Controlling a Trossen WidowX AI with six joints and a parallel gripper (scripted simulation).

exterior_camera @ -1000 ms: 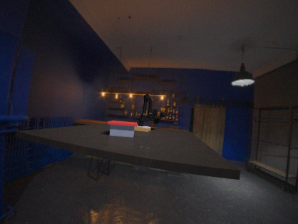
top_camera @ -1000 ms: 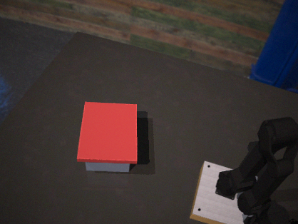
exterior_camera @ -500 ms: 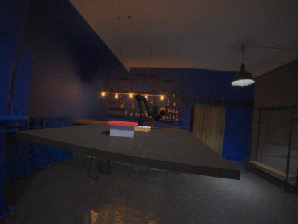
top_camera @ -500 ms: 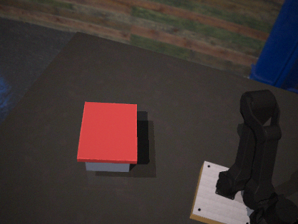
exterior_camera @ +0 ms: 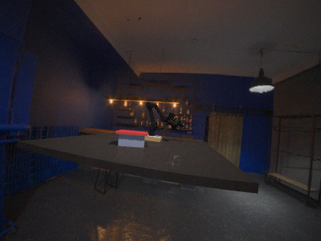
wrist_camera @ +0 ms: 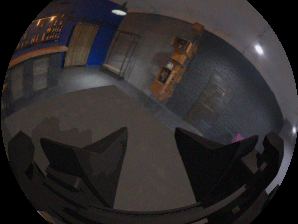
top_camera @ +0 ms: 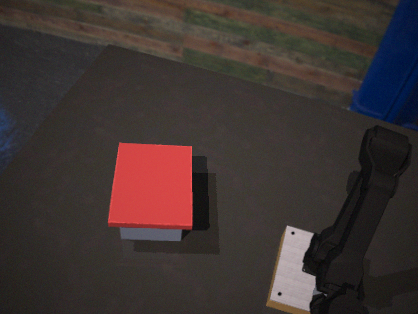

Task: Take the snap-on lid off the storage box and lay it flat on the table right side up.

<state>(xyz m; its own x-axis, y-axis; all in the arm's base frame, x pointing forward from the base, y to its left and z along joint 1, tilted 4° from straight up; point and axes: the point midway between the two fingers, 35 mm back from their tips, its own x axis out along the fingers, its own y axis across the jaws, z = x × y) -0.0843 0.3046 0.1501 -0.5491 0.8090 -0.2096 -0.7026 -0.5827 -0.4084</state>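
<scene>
Now: the red lid 53 cm ahead of my gripper tip, 36 cm to the right of it and 7 cm below it. Round my gripper tip: grey-blue storage box (53 cm ahead, 36 cm to the right, 12 cm below).
</scene>
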